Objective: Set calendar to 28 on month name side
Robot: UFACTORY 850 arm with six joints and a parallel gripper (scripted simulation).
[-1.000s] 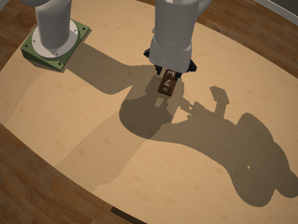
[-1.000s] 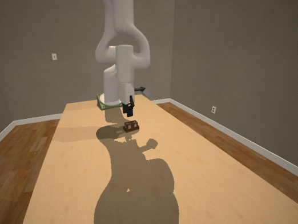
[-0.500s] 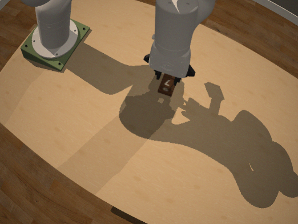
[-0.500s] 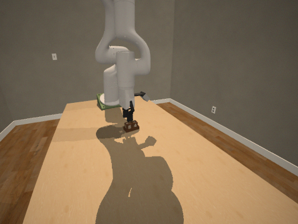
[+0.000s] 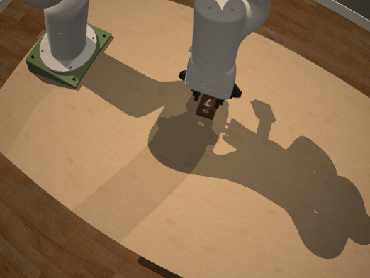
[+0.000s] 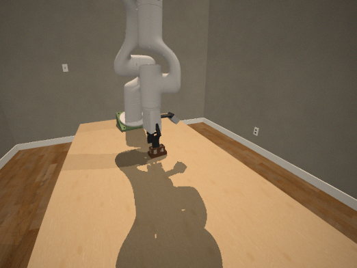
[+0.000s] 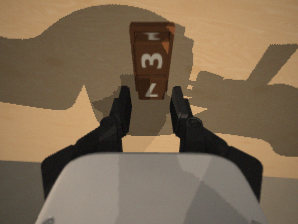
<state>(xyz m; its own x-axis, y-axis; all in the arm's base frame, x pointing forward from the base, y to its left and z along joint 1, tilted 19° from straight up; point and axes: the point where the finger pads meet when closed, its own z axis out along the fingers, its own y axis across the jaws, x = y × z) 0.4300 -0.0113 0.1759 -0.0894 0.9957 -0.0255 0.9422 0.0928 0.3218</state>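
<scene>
Now: hand 60 mm above the tray and 20 mm to the right of it.
</scene>
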